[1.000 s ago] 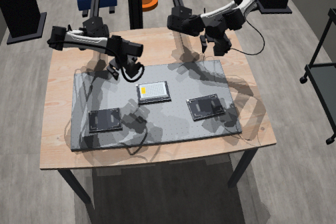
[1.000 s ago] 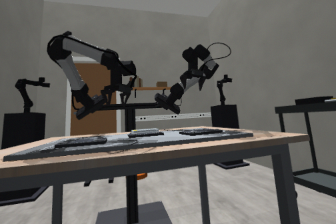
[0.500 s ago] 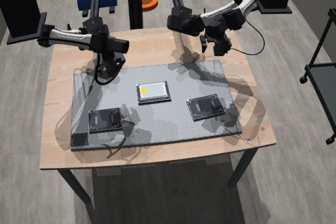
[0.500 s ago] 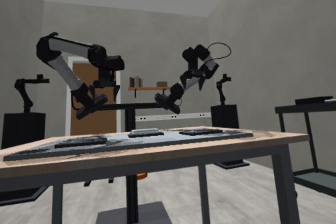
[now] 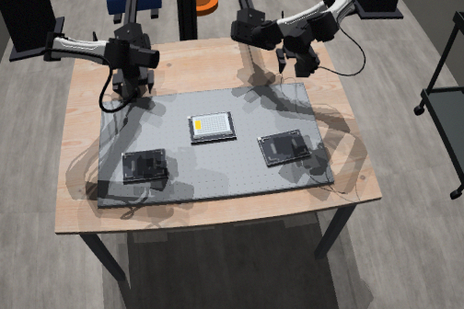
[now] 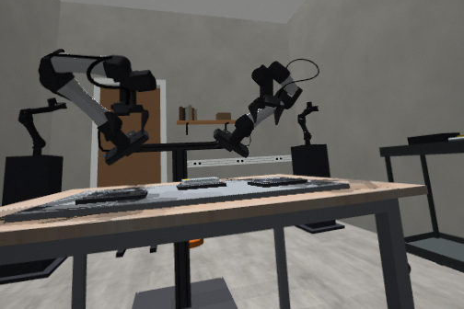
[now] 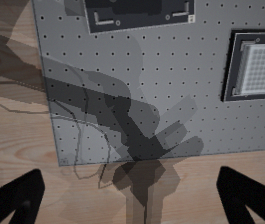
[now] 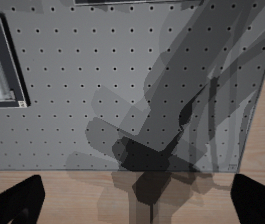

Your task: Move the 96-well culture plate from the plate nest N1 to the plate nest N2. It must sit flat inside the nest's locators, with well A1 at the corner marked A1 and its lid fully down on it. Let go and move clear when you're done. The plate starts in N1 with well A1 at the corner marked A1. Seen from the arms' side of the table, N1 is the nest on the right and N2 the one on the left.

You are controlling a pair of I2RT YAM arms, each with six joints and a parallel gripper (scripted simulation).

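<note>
Right now the 96-well culture plate is 290 mm to the right of my left hand, 220 mm below it and 10 mm ahead of it. Also, from my left hand: plate nest: 290 mm to the right, 230 mm below, 10 mm ahead; then nest N2: 230 mm below, 140 mm ahead, 50 mm to the right; then nest N1: 540 mm to the right, 230 mm below, 140 mm ahead.
</note>
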